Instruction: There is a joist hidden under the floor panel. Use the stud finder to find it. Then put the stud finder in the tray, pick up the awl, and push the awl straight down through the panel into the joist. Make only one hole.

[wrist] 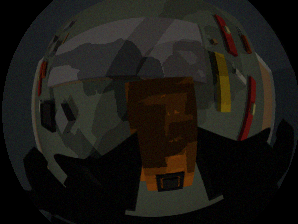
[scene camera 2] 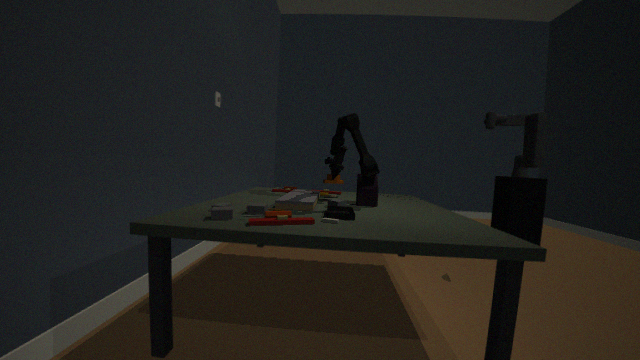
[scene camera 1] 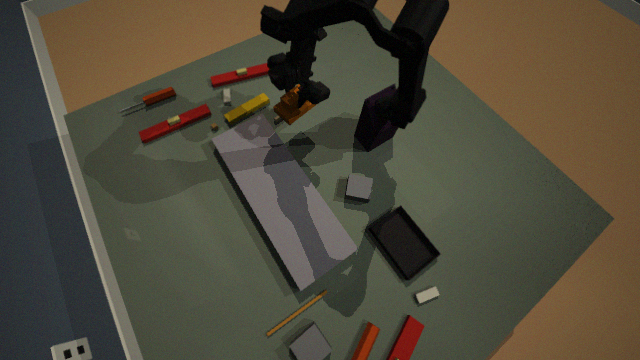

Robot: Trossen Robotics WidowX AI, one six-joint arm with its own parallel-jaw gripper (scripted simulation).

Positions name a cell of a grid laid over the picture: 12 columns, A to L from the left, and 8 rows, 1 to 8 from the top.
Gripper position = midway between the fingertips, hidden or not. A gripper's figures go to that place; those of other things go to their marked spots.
My gripper (wrist: G5) is 10 cm from the lens. A yellow bar (wrist: J4) is 27 cm from the lens.
